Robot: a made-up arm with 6 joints.
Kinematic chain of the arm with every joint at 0, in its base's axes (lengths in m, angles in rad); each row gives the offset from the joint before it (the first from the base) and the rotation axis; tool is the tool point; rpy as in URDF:
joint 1: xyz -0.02 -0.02 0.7 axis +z
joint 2: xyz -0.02 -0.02 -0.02 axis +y
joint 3: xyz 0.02 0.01 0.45 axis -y
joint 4: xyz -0.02 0 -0.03 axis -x
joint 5: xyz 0.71 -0.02 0 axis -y
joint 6: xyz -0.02 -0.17 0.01 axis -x
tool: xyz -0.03 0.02 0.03 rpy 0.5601 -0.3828 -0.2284
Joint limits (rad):
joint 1: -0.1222..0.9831
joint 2: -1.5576..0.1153
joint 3: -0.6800..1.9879
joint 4: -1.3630..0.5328
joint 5: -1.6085..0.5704
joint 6: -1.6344..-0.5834
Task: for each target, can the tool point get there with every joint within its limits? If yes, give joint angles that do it. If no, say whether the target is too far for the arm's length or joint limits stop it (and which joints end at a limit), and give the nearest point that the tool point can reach.
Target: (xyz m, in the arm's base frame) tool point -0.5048 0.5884 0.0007
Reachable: no: joint limits stop it (at a limit: joint 1, joint 2, joint 3, joint 4, joint 6) | nearest point -1.0631 -0.0344 0.3336 | short by 0.900 m
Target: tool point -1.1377 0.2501 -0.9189
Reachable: no: too far | nearest point -1.1129 -0.0417 0.3088 | short by 1.262 m
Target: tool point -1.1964 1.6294 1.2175
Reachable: no: too far | nearest point -1.0879 0.0584 1.0983 | short by 1.579 m
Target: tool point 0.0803 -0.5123 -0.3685
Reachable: no: joint limits stop it (at a limit: joint 1, joint 2, joint 3, joint 5, joint 6) | nearest point 0.3529 -0.1775 0.4476 | short by 0.923 m
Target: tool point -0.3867 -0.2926 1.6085
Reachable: yes | joints 0.1378 -1.0713 0.6476 -0.6331 -0.8971 -1.3444
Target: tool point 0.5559 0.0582 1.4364
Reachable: yes | joints 0.5314 -0.0737 0.3726 0.1008 -0.1619 -1.5412
